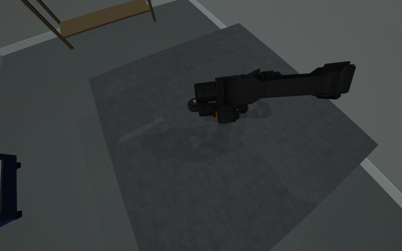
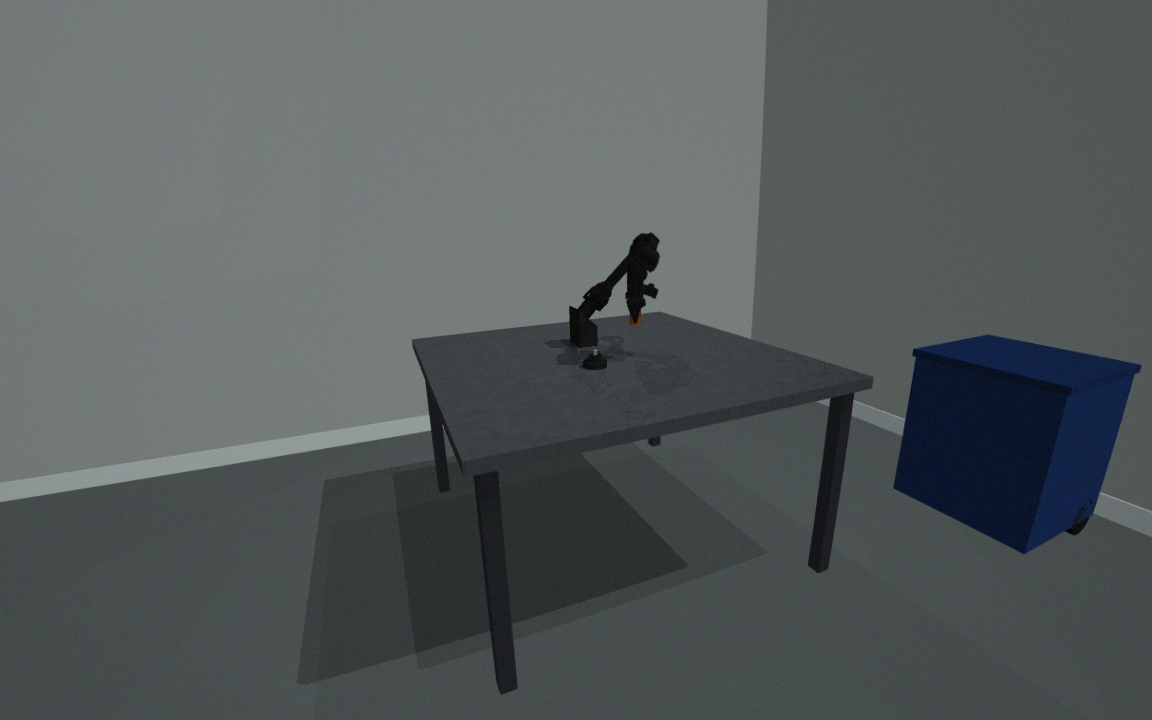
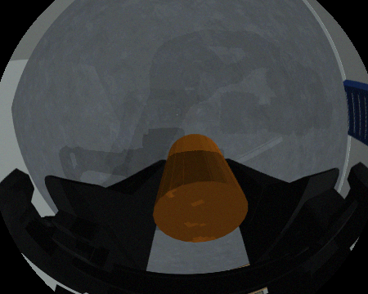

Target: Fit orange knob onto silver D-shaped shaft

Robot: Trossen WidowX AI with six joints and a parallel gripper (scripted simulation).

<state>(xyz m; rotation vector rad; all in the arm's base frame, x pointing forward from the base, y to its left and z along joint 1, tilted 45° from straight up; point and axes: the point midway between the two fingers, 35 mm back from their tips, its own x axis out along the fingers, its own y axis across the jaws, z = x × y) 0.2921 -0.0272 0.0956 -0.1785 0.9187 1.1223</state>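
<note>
Now: the pedestal 180 mm to the right of my gripper tip, 100 mm below it and 10 mm ahead of it. Round my gripper tip: orange knob: 40 mm above.
</note>
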